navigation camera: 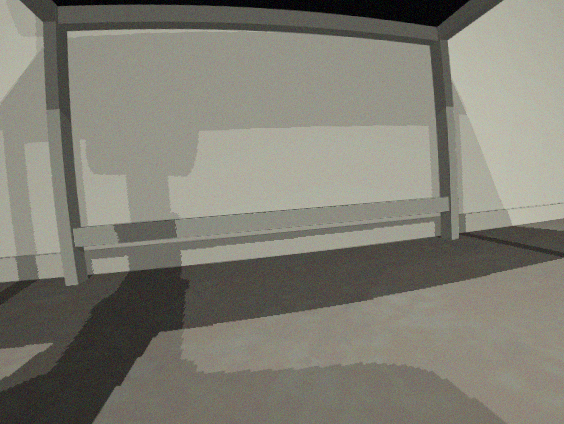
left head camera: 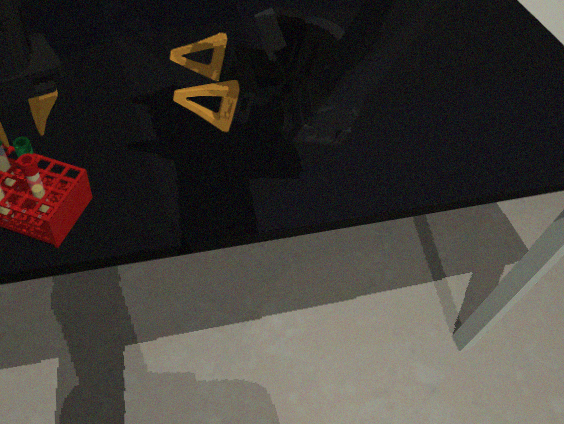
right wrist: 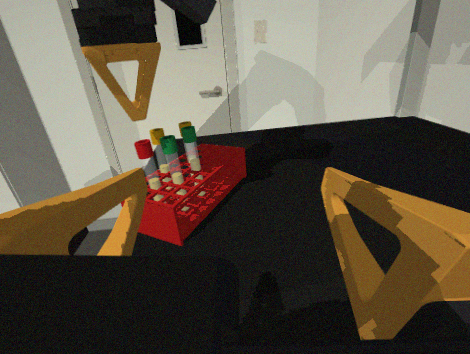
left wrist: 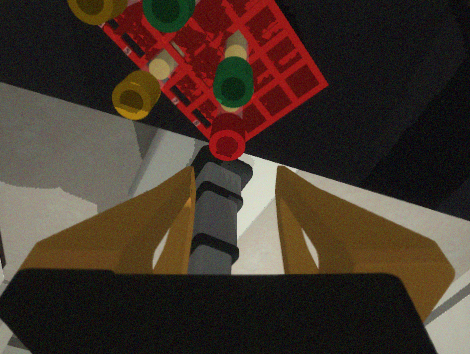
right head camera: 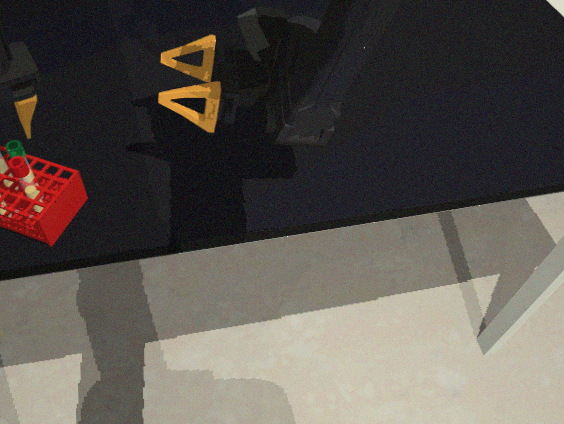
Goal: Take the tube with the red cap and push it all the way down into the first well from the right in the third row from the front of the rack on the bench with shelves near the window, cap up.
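Places are measured from the left arm's base along level axes (x right, y ahead, z up), in centimetres.
Pixels of known places: left gripper, between the fingertips: (left head camera: 23, 137) (right wrist: 137, 117) (left wrist: 235, 178) (right head camera: 11, 141); right gripper, between the fingertips: (left head camera: 171, 74) (right wrist: 234, 177) (right head camera: 159, 76).
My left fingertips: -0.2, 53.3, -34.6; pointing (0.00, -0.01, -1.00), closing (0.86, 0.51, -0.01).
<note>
Ahead of a thing's pixels: the offset from my left fingertips to its top centre, as dx, dy, dz. Level surfaces: height alone.
The tube with the red cap {-0.4, -0.1, -3.0} (left head camera: 28, 164) (right head camera: 19, 166) (left wrist: 227, 145) (right wrist: 143, 149) stands cap up in a well of the red rack {-6.1, +3.3, -9.2} (left head camera: 75, 210) (right head camera: 70, 210) (left wrist: 323, 84) (right wrist: 160, 220), its cap well above the rack's top. The exact well is unclear. My left gripper (left head camera: 25, 139) (left wrist: 235, 178) (right wrist: 137, 117) is partly open and empty. It hangs above the rack; in the left wrist view the red cap lies just beyond the fingertips. My right gripper (left head camera: 173, 74) (right head camera: 160, 78) (right wrist: 234, 177) is wide open and empty, off to the right of the rack.
A green-capped tube {-1.6, +2.6, -3.0} (left head camera: 22, 146) (right head camera: 15, 148) (left wrist: 233, 82) (right wrist: 168, 144) stands beside the red-capped one. Yellow-capped tubes {-5.3, -0.5, -3.0} (left wrist: 136, 95) (right wrist: 156, 136) and another green-capped tube {-5.6, +4.2, -3.0} (left wrist: 169, 10) (right wrist: 188, 134) stand in the rack. The black bench top {dz -14.9} (left head camera: 350, 175) (right head camera: 350, 175) ends at its front edge.
</note>
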